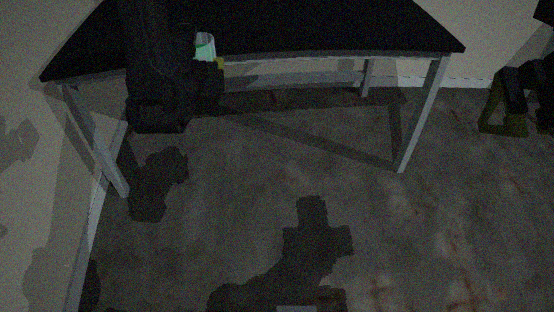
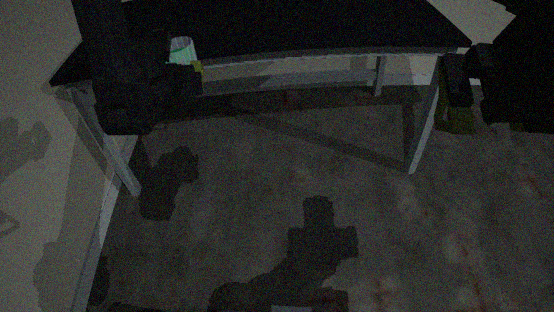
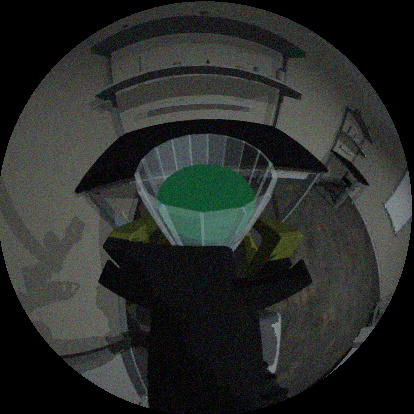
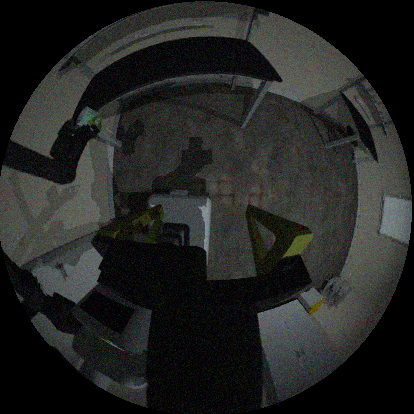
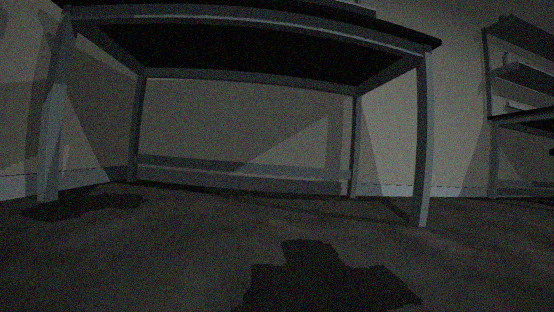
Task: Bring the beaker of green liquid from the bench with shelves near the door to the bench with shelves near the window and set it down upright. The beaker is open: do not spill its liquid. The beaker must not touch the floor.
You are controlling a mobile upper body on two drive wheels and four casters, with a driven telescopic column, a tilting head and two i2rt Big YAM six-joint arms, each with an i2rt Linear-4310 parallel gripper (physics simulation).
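A clear open beaker (image 1: 205, 49) (image 2: 183, 52) (image 3: 202, 222) (image 4: 88, 117) holds green liquid and looks upright. My left gripper (image 1: 208, 61) (image 2: 189, 64) (image 3: 204, 208) is shut on it, with the yellow fingers on either side of the beaker. The black-topped bench (image 1: 310, 30) (image 2: 310, 27) (image 3: 102, 167) (image 4: 190, 57) (image 5: 250, 20) lies behind the beaker, which appears near or in front of its front edge; its height relative to the top is hard to judge. My right gripper (image 1: 506, 124) (image 2: 453, 119) (image 4: 204, 208) is open and empty, to the right. Which bench this is I cannot tell.
Shelves (image 3: 205, 71) rise behind the bench. A second bench (image 3: 352, 169) (image 4: 362, 127) (image 5: 525, 117) with shelves stands farther right. Bench legs (image 1: 425, 112) (image 2: 424, 130) (image 5: 424, 140) reach the floor. A wall is at the left. The robot's pale base (image 4: 195, 212) shows below.
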